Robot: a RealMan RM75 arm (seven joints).
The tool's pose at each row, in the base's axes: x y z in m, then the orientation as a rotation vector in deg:
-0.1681, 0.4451, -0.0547, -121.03, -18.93, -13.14
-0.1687, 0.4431, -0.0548, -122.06, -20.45, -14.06
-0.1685, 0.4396, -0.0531, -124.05, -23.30, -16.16
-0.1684, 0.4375, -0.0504, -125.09, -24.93, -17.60
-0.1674, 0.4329, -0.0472, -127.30, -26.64, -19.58
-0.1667, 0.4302, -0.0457, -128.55, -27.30, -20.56
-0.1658, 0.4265, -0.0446, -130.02, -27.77, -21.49
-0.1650, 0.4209, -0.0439, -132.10, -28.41, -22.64
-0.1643, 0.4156, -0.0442, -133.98, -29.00, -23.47
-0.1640, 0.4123, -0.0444, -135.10, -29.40, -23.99
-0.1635, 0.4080, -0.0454, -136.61, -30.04, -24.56
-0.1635, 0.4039, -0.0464, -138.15, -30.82, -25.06
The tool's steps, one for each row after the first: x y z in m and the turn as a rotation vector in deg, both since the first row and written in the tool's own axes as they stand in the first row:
-0.0009, 0.0009, -0.0017, -1.20, -0.15, -1.40
-0.0007, 0.0014, -0.0055, -3.61, -0.18, -4.14
-0.0001, 0.0004, -0.0087, -4.96, -0.03, -5.79
0.0011, 0.0005, -0.0143, -7.57, 0.25, -7.62
0.0018, 0.0009, -0.0173, -9.02, 0.43, -8.37
0.0024, 0.0022, -0.0210, -10.66, 0.60, -8.95
0.0026, 0.0048, -0.0261, -12.95, 0.74, -9.68
0.0024, 0.0079, -0.0304, -14.98, 0.72, -10.27
0.0021, 0.0099, -0.0331, -16.20, 0.71, -10.66
0.0017, 0.0130, -0.0362, -17.83, 0.56, -11.19
0.0008, 0.0159, -0.0392, -19.47, 0.30, -11.79

